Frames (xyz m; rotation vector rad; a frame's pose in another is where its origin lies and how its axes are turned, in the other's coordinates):
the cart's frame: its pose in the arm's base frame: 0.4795 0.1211 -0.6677 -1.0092 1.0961 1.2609
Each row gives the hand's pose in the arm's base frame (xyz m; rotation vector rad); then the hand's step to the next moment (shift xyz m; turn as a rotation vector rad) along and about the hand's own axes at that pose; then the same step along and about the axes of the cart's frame.
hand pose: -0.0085 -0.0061 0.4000 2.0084 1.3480 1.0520
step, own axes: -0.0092 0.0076 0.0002 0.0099 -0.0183 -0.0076
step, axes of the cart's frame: -0.0049 -0.0029 -0.0105 0.0093 0.0148 0.0136
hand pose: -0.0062 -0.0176 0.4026 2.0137 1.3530 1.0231
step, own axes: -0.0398 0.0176 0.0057 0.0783 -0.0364 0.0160
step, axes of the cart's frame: -0.0064 -0.0080 -0.0427 0.0297 -0.0054 0.0825
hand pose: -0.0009 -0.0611 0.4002 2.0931 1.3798 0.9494
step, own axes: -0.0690 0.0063 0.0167 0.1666 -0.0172 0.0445
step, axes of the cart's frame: 0.0132 -0.0029 -0.0700 0.0240 -0.0565 0.1621
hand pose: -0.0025 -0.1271 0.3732 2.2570 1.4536 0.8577
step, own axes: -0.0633 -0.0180 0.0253 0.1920 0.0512 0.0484
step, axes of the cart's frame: 0.0386 0.0118 -0.0578 -0.0199 -0.1145 0.1683
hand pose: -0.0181 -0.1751 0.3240 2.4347 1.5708 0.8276
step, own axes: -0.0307 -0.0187 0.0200 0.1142 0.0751 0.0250
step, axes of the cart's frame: 0.0320 0.0128 -0.0225 -0.0363 -0.1029 0.0860
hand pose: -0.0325 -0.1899 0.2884 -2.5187 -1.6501 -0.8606
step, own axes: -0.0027 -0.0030 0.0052 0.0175 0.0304 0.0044
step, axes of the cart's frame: 0.0065 0.0010 -0.0008 -0.0120 -0.0325 0.0071
